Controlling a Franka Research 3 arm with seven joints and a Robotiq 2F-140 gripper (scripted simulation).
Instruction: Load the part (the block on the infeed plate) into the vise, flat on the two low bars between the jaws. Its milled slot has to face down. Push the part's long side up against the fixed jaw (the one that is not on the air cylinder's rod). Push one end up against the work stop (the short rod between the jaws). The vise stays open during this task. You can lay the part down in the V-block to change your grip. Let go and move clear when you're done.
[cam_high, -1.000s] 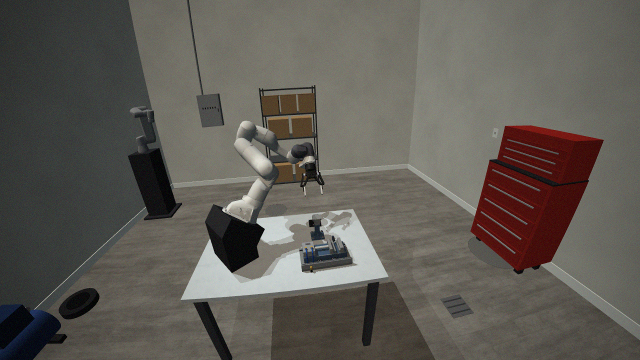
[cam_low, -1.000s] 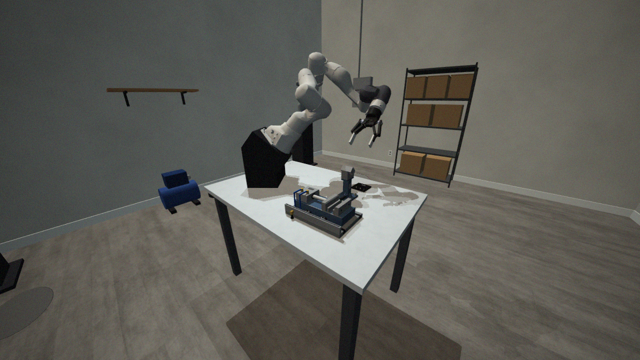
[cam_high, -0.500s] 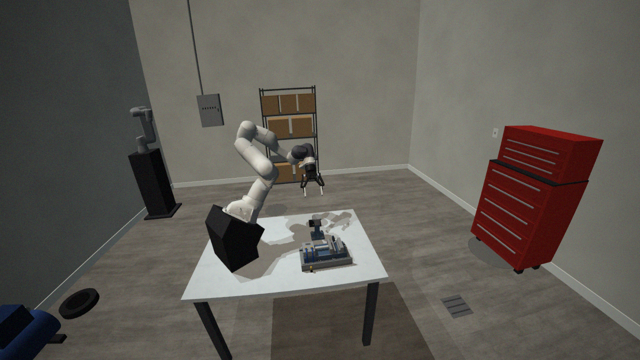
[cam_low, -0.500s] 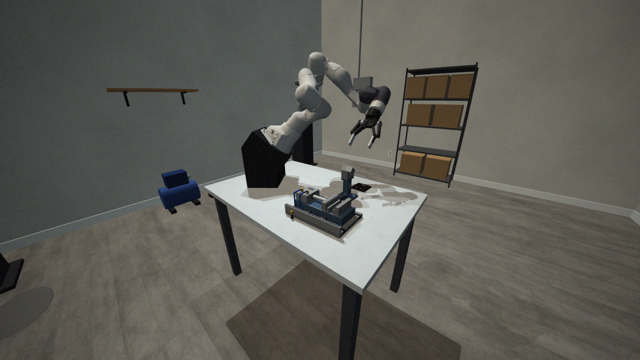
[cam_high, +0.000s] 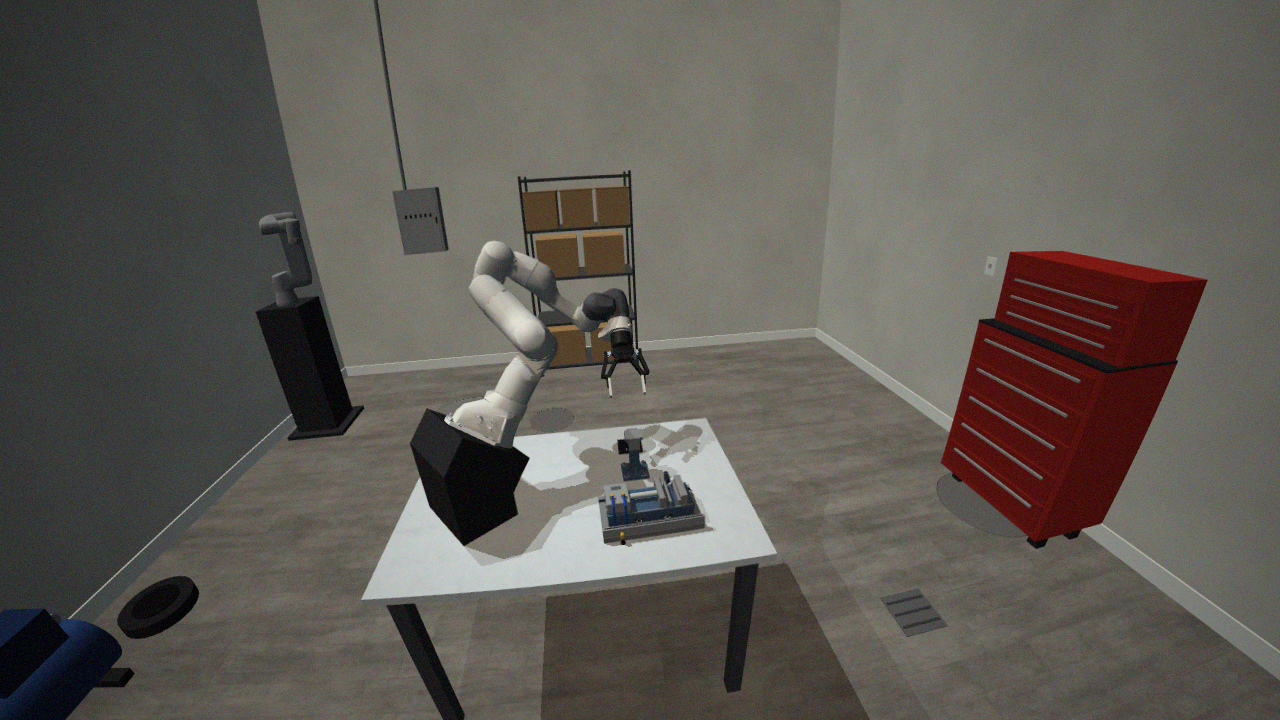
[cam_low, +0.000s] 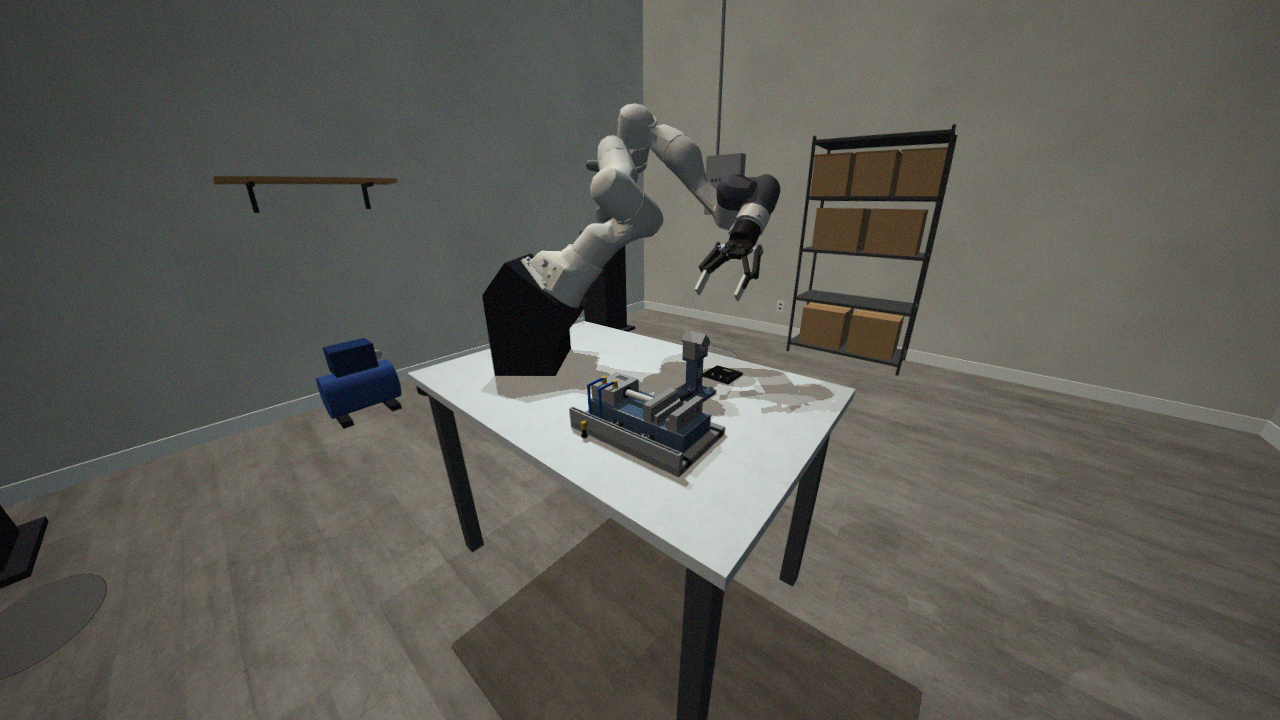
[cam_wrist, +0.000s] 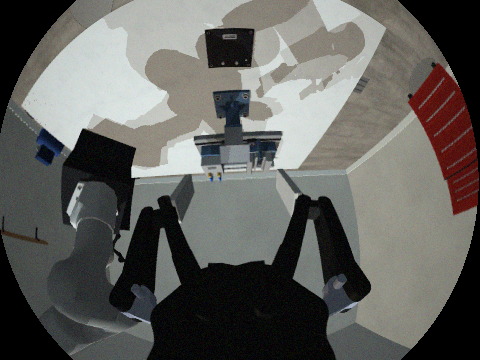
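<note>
The part is 12 cm to the right of my hand and 12 cm below it. Round my hand: black infeed plate 27 cm below, 5 cm to the left.
</note>
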